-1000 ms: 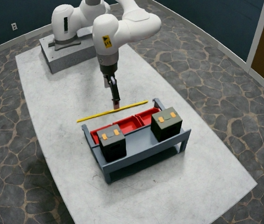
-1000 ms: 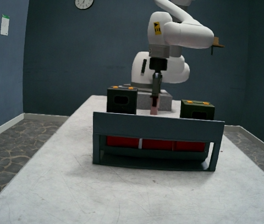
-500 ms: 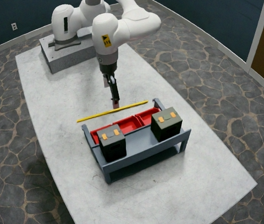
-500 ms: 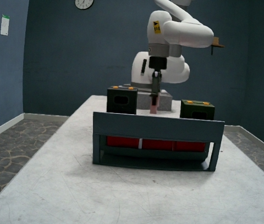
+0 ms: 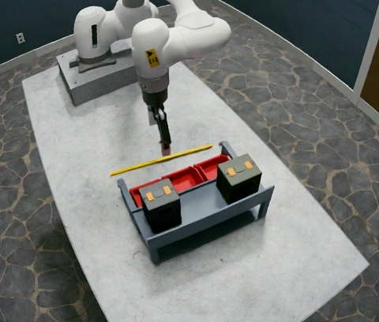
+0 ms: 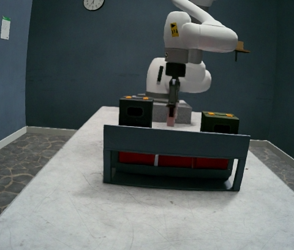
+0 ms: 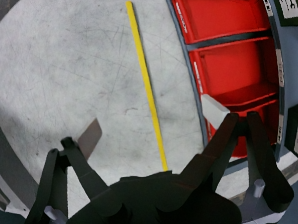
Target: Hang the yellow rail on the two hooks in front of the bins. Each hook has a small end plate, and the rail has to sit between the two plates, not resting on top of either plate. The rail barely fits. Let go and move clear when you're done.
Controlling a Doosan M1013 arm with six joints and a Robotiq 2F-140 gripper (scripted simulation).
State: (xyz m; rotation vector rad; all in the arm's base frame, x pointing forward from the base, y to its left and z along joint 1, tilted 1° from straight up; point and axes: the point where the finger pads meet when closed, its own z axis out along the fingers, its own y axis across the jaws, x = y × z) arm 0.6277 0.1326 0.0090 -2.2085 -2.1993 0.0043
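Right now the yellow rail is 11 cm below my hand. From my hand the other things lie so: rack back panel 35 cm ahead, 4 cm to the left, 2 cm above.
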